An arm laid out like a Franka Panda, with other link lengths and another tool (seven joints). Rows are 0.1 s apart.
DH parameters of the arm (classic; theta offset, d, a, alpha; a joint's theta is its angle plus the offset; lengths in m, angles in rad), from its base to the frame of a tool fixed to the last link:
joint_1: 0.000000 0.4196 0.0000 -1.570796
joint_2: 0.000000 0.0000 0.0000 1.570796
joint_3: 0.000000 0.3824 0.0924 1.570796
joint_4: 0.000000 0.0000 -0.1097 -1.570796
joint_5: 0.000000 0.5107 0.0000 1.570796
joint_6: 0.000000 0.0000 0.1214 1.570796
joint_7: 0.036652 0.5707 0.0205 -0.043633
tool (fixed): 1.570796 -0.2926 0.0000 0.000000
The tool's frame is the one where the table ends.
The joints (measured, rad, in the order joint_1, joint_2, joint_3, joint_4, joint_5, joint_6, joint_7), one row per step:
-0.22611 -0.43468 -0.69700 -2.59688 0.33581 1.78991 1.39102
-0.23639 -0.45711 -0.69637 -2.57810 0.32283 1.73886 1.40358
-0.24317 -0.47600 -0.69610 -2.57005 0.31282 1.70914 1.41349
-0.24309 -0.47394 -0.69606 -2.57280 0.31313 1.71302 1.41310
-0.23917 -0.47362 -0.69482 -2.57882 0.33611 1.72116 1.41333
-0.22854 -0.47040 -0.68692 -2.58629 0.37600 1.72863 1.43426
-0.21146 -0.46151 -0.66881 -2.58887 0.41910 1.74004 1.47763
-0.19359 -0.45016 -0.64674 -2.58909 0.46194 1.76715 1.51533
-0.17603 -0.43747 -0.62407 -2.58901 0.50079 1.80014 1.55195
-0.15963 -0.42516 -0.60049 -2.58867 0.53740 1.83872 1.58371
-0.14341 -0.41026 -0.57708 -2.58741 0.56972 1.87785 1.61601
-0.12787 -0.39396 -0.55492 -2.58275 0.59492 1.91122 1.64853
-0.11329 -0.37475 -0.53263 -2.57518 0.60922 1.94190 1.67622
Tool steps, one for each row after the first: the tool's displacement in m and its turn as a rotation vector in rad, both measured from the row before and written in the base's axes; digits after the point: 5 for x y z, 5 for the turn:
-0.00596 -0.00090 0.01747 0.01378 0.00107 0.00949
-0.00480 0.00019 0.01084 0.00708 0.00020 0.00498
-0.00009 0.00043 -0.00213 -0.00029 0.00173 -0.00098
0.00568 0.00503 -0.00021 0.01269 -0.01065 -0.01059
0.01071 0.01200 0.00068 0.02637 0.00035 -0.02156
0.01523 0.01453 0.00164 0.02308 0.01785 -0.02686
0.01847 0.01127 0.00117 0.00824 0.01071 -0.02811
0.01808 0.00995 -0.00016 0.00189 0.01151 -0.02868
0.01811 0.00858 -0.00049 -0.00426 0.00696 -0.02824
0.01686 0.00818 -0.00194 -0.00664 0.01090 -0.02740
0.01504 0.00755 -0.00187 -0.00806 0.01439 -0.02271
0.01337 0.00635 -0.00315 -0.01578 0.01605 -0.01265

